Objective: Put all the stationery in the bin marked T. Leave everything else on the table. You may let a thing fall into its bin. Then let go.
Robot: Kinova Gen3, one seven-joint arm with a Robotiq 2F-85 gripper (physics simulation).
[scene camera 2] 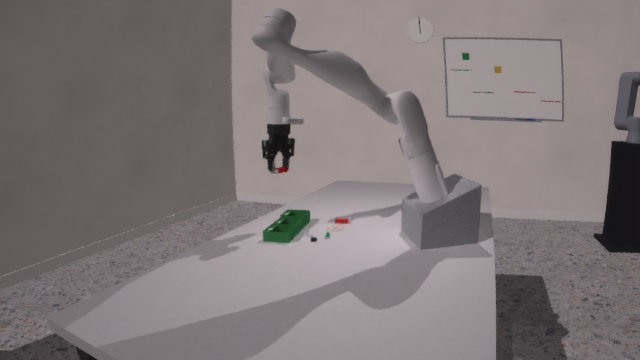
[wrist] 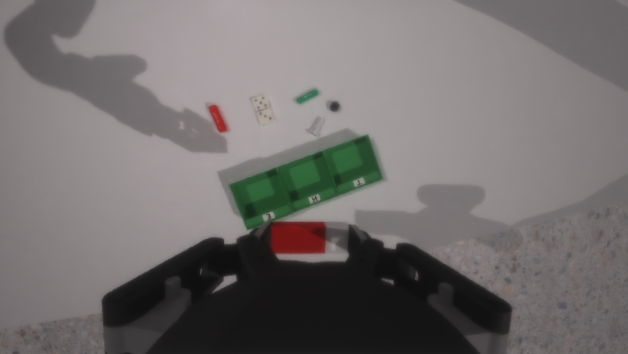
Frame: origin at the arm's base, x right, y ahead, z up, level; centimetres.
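Where they show: gripper, fingertip midpoint: [scene camera 2: 278, 170] [wrist: 310, 234]; arm's base, link origin: [scene camera 2: 433, 196].
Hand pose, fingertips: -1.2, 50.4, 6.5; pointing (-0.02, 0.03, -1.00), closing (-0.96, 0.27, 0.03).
Observation:
Things, the pixels of their top centre, and the offset from my fingertips, as dx, dy, dz. "spot": a spot on its surface instead.
- white block, top centre: [wrist: 310, 240] [scene camera 2: 278, 168] +0.1, +0.2, +0.7
- green three-bin box, top centre: [wrist: 308, 182] [scene camera 2: 288, 219] -0.9, -2.9, -16.0
- bin marked T, surface spot: [wrist: 374, 159] spot: -13.4, -3.9, -17.4
- red stick, top centre: [wrist: 215, 116] [scene camera 2: 342, 219] +12.1, -17.8, -18.5
- green stick, top centre: [wrist: 308, 94] [scene camera 2: 327, 234] -4.7, -17.9, -18.9
- white domino, top centre: [wrist: 263, 109] [scene camera 2: 334, 227] +3.9, -17.4, -19.2
- small black round thing, top centre: [wrist: 335, 105] [scene camera 2: 313, 238] -9.0, -15.0, -19.1
- grey screw-like piece, top centre: [wrist: 318, 125] -5.1, -12.2, -18.6
My gripper [scene camera 2: 278, 170] [wrist: 310, 234] is shut on a red and white block [scene camera 2: 281, 170] [wrist: 298, 237], which looks like an eraser. It holds the block high above the table, beyond the label side of the green three-bin box [scene camera 2: 276, 235] [wrist: 295, 206] in the wrist view. The bin marked T [wrist: 374, 159] is at the box's right end there; the middle label looks like H, and the left one is hard to read. On the table lie a red stick [scene camera 2: 341, 220] [wrist: 217, 118] and a green stick [scene camera 2: 327, 234] [wrist: 307, 96], both with small marks.
A white domino [scene camera 2: 334, 229] [wrist: 263, 110] lies between the sticks. A small black round thing [scene camera 2: 313, 239] [wrist: 334, 106] and a grey screw-like piece [wrist: 316, 126] lie near the T end. The arm's grey base block [scene camera 2: 440, 217] stands at the table's right side in the scene view.

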